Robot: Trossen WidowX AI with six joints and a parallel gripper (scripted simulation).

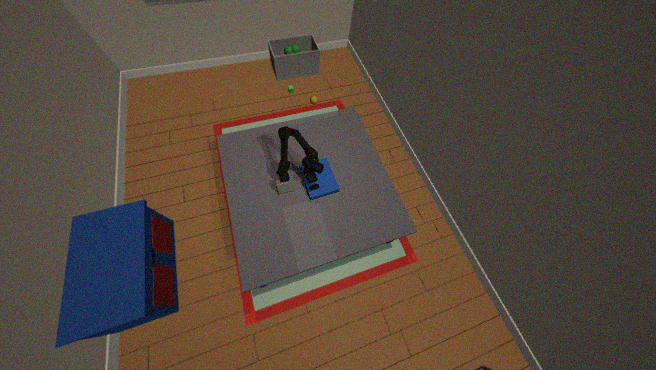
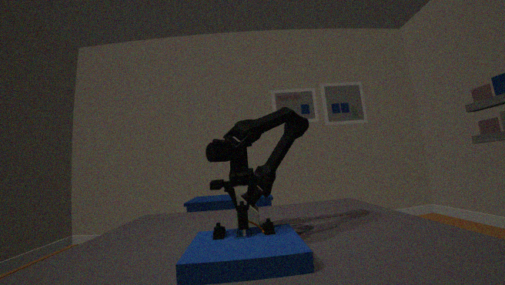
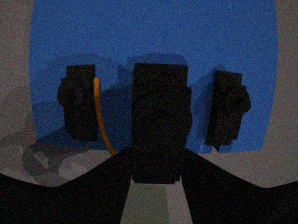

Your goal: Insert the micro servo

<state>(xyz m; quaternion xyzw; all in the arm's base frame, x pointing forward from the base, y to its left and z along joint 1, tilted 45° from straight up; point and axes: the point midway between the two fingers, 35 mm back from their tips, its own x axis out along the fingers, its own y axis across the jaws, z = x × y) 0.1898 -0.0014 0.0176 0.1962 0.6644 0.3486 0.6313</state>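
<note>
The blue robot deck is 12 cm ahead of my gripper tip, 9 cm below it and 2 cm to the left of it.
</note>
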